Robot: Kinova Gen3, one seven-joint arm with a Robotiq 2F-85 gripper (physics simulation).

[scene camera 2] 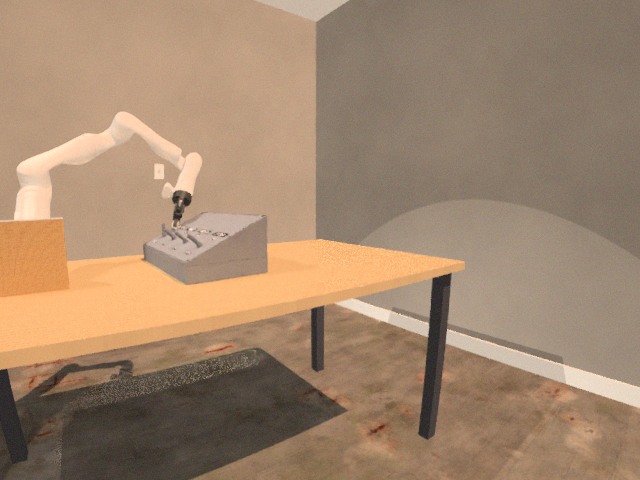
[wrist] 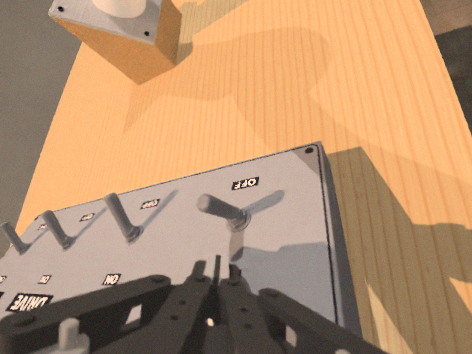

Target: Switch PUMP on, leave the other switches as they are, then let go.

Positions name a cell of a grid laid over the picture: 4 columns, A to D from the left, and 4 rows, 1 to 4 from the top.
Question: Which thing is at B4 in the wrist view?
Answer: My gripper.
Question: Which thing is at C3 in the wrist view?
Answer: A grey sloped switch box.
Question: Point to a grey sloped switch box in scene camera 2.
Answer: At B3
